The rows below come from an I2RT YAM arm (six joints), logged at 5 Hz.
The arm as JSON. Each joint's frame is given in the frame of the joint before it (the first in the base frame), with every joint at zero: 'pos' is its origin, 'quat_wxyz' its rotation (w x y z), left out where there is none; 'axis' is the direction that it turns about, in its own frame. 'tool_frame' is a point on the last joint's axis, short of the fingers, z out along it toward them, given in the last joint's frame.
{
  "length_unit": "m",
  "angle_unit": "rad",
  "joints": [
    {
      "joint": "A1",
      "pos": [
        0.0,
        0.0,
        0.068
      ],
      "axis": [
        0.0,
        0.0,
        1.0
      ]
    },
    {
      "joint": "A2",
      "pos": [
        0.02,
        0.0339,
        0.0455
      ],
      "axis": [
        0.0,
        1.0,
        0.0
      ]
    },
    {
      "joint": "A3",
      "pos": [
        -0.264,
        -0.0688,
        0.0
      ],
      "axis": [
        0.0,
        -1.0,
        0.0
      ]
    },
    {
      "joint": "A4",
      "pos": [
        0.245,
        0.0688,
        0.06
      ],
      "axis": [
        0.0,
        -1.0,
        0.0
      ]
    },
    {
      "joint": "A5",
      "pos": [
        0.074,
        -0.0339,
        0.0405
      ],
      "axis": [
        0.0,
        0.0,
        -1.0
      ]
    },
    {
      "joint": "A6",
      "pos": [
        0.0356,
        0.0,
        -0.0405
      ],
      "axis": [
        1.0,
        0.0,
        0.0
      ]
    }
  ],
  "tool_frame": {
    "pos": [
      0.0,
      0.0,
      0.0
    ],
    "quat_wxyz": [
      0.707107,
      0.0,
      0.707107,
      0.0
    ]
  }
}
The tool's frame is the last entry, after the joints.
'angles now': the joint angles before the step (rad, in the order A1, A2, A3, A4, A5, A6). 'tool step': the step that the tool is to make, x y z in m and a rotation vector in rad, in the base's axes. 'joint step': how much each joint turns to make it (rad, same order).
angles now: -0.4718, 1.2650, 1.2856, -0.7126, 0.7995, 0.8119
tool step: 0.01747, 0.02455, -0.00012, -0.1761, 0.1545, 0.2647
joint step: 0.1124, -0.0459, -0.1002, 0.2634, -0.0036, -0.3883
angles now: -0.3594, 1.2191, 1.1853, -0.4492, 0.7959, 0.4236
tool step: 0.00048, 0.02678, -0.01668, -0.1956, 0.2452, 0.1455
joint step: 0.1062, -0.0668, -0.1479, 0.1859, 0.0732, -0.3769
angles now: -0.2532, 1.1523, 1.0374, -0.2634, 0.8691, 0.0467
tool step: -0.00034, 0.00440, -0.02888, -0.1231, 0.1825, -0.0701
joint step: 0.0292, -0.0021, -0.1264, 0.1360, 0.1522, -0.1971
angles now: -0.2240, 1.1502, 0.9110, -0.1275, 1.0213, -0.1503
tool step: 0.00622, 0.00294, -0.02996, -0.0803, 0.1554, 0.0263
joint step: 0.0188, 0.0290, -0.1198, 0.1962, 0.0305, -0.2115
